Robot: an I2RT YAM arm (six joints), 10 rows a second.
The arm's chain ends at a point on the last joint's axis. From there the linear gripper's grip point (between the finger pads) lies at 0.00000 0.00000 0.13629 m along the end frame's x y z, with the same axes.
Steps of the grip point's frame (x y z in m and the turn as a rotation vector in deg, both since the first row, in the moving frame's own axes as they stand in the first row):
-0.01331, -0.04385, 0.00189, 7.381, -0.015, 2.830
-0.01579, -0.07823, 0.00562, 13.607, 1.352, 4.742
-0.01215, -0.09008, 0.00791, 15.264, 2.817, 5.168
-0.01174, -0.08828, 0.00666, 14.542, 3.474, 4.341
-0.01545, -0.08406, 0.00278, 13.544, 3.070, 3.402
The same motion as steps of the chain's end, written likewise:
-0.01371, -0.02635, 0.00302, 7.381, -0.015, 2.830
-0.02030, -0.04634, 0.00948, 13.607, 1.352, 4.742
-0.02039, -0.05456, 0.01288, 15.264, 2.817, 5.168
-0.02120, -0.05442, 0.01127, 14.542, 3.474, 4.341
-0.02363, -0.05239, 0.00676, 13.544, 3.070, 3.402

